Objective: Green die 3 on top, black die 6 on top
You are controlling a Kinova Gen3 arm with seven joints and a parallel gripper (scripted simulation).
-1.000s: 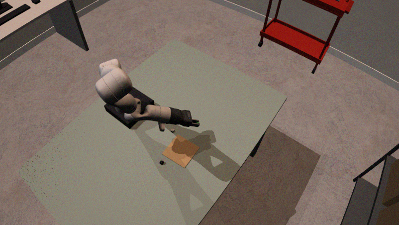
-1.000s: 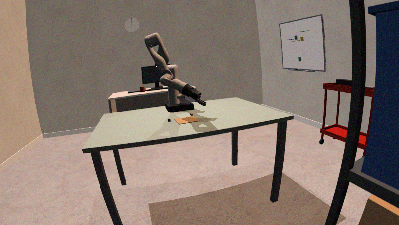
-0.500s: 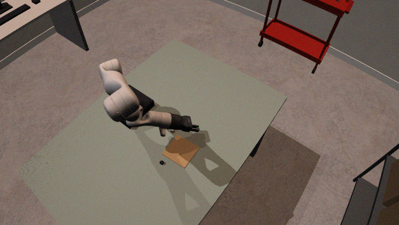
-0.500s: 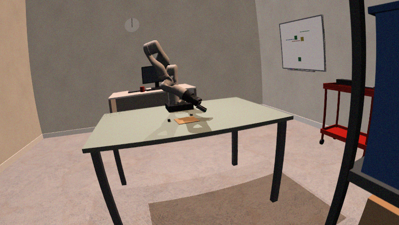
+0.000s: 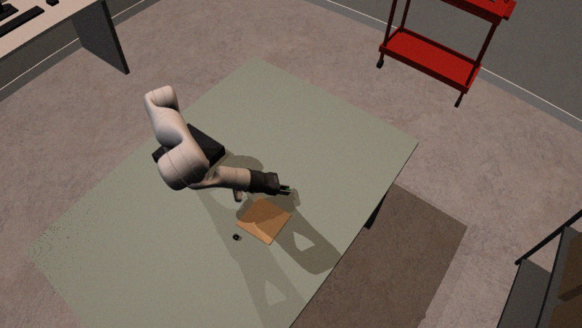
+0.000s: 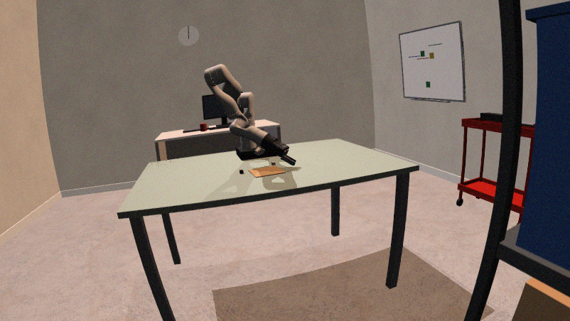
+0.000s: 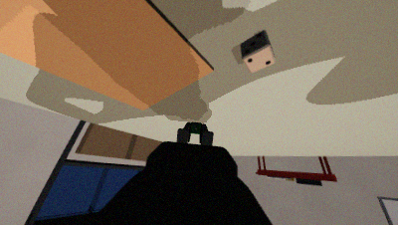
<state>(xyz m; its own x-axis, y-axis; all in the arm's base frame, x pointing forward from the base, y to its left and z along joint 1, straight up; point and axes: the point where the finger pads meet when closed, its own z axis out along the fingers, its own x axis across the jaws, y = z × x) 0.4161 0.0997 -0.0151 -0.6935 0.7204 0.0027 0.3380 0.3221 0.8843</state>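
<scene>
Now: hand 1 cm short of the green die, 1 cm to the right of it and 1 cm above it. From my hand the other things lie so: white die 11 cm behind, 5 cm to the right, 2 cm below; then black die 4 cm behind, 24 cm to the right, 2 cm below; then orange mat 13 cm to the right, 3 cm below.
</scene>
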